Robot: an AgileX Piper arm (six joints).
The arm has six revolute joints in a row. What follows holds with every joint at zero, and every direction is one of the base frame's. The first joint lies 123.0 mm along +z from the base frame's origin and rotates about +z. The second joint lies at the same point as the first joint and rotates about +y. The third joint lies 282.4 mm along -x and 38.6 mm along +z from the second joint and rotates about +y. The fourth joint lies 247.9 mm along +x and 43.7 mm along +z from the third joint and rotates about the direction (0.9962, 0, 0.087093). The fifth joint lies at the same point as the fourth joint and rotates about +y. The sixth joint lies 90.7 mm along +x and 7.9 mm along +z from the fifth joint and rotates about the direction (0.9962, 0, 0.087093). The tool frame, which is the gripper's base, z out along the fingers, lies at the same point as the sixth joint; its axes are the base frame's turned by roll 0.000, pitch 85.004 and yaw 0.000 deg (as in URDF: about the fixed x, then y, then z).
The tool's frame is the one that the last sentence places.
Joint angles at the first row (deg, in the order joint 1, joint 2, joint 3, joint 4, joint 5, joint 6):
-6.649 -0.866 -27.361 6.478 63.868 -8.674
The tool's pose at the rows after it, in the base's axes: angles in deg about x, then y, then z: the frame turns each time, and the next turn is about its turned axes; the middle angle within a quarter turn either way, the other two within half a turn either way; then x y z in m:
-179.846 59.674 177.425 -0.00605 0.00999 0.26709
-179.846 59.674 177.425 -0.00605 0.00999 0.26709
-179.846 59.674 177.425 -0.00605 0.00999 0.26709
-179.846 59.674 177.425 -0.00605 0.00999 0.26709
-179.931 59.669 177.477 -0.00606 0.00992 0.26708
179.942 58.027 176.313 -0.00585 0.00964 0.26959
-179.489 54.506 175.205 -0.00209 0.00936 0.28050
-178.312 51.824 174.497 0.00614 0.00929 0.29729
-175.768 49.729 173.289 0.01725 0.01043 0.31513
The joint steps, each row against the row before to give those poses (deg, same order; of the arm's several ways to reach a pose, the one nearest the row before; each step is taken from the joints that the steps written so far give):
0.001 0.002 -0.001 0.000 -0.002 0.000
0.000 0.000 0.000 0.000 0.000 0.000
0.000 0.000 0.000 0.000 0.000 0.000
0.000 0.000 0.000 0.000 0.000 0.000
0.001 -0.002 0.001 -0.050 0.002 0.002
-0.004 1.171 -0.873 -0.248 1.329 -1.198
0.000 4.077 -2.817 0.000 2.283 -0.759
-0.001 5.357 -3.792 0.550 1.182 -0.135
0.004 5.531 -4.010 1.608 0.710 0.004

